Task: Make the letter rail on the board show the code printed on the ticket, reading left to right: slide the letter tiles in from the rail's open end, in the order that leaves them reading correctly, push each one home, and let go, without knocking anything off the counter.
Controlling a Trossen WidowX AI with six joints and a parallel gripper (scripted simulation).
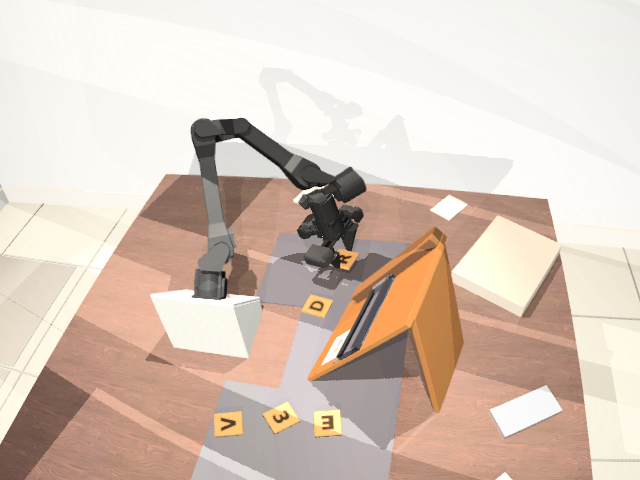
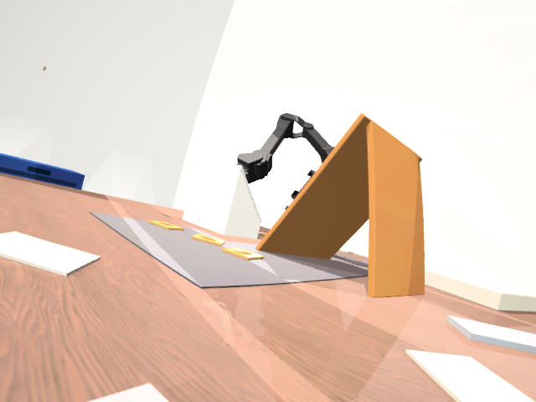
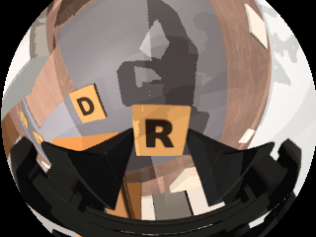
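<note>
Right now my gripper tip is 27 cm to the left of the white ticket and 1 cm below it. From my gripper tip the other things lie so: letter tile right at my gripper tip; then thick white slab 44 cm ahead, 5 cm below, 4 cm to the left; then grey mat 22 cm to the right, 8 cm behind, 7 cm below.
</note>
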